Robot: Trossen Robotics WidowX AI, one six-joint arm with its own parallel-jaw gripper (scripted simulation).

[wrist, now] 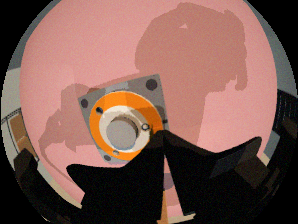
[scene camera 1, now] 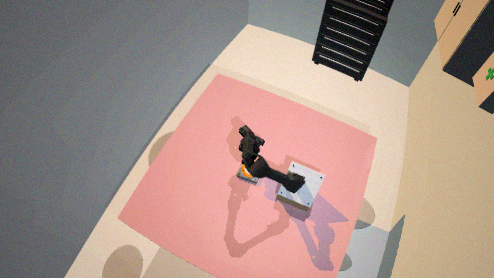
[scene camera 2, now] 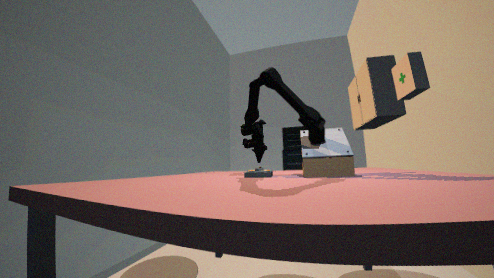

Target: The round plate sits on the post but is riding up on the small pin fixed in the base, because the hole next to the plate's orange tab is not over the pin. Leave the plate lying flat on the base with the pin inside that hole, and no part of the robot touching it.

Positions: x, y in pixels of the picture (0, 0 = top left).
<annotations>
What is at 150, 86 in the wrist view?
A square grey base.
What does the gripper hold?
Nothing.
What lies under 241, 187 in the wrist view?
The gripper.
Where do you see a round plate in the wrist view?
At 137, 108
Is the gripper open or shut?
Shut.
</annotations>
